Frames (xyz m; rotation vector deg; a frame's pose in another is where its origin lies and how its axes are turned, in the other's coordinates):
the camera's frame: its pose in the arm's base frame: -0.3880 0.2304 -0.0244 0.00 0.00 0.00
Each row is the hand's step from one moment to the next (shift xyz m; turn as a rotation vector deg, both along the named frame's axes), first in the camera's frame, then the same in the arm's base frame.
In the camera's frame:
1: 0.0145 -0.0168 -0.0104 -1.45 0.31 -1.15
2: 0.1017 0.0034 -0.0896 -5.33 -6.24 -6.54
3: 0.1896 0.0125 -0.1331 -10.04 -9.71 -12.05
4: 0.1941 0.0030 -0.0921 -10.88 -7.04 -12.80
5: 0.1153 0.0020 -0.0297 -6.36 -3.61 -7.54
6: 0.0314 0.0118 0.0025 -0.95 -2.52 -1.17
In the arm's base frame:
1: 0.0145 -0.0168 -0.0104 -1.45 0.31 -1.15
2: 0.1017 0.0034 -0.0896 -5.33 -6.24 -6.54
3: 0.1896 0.0125 -0.1331 -10.04 -9.71 -12.05
4: 0.1941 0.0030 -0.0921 -10.88 -7.04 -12.80
5: 0.1153 0.0020 -0.0297 -6.36 -3.61 -7.54
6: 0.0314 0.0118 0.0025 -0.95 -2.52 -1.17

